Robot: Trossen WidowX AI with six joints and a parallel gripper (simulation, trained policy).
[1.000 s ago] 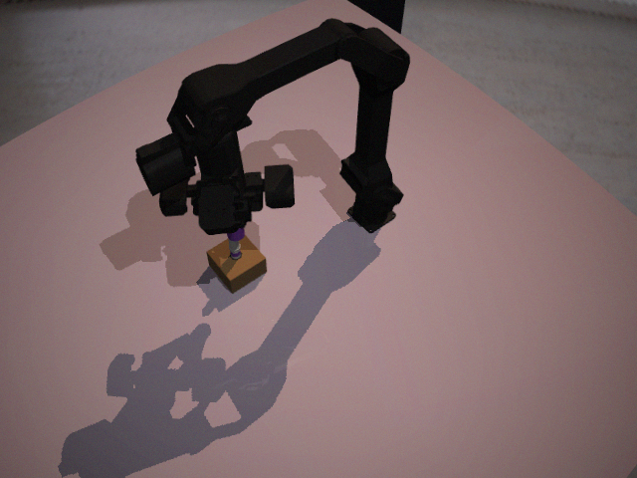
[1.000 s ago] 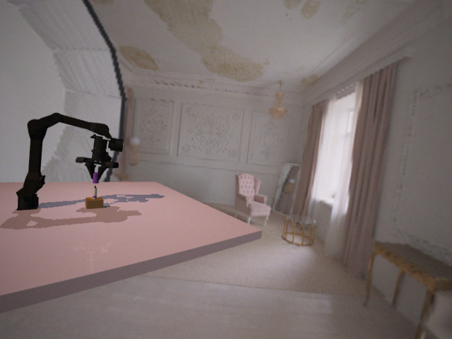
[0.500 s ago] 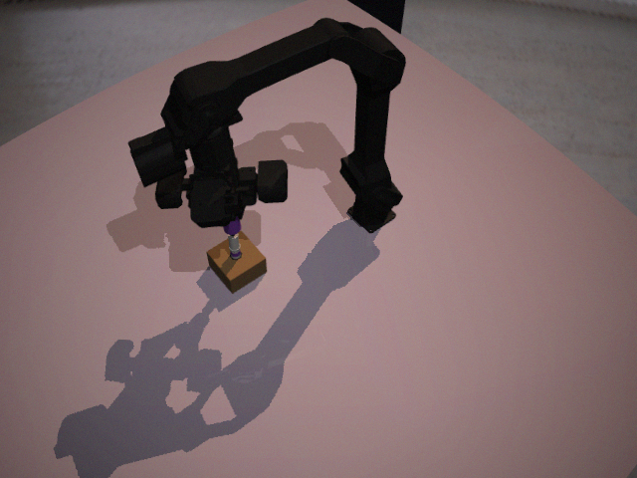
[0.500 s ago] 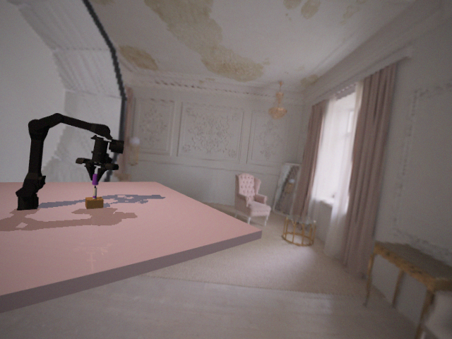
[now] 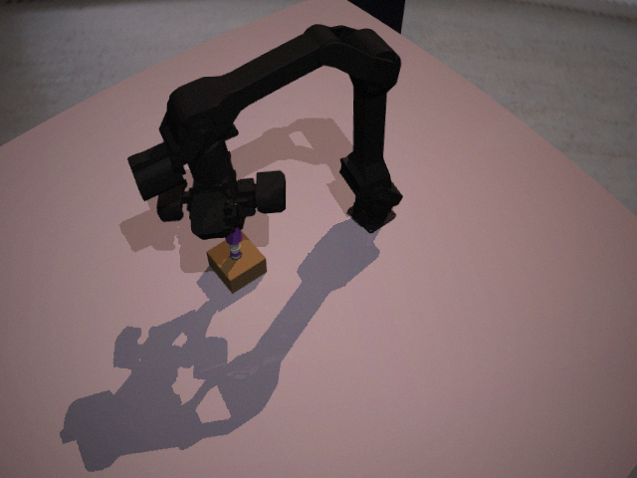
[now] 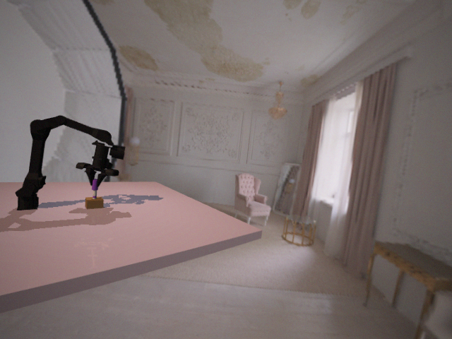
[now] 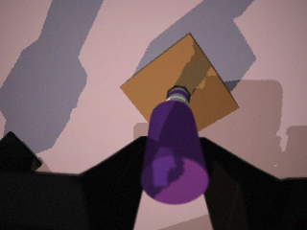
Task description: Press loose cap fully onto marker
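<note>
The brown holder block lies 90 mm below my gripper tip. From my gripper tip the other things lie so: purple cap (10 mm above).
</note>
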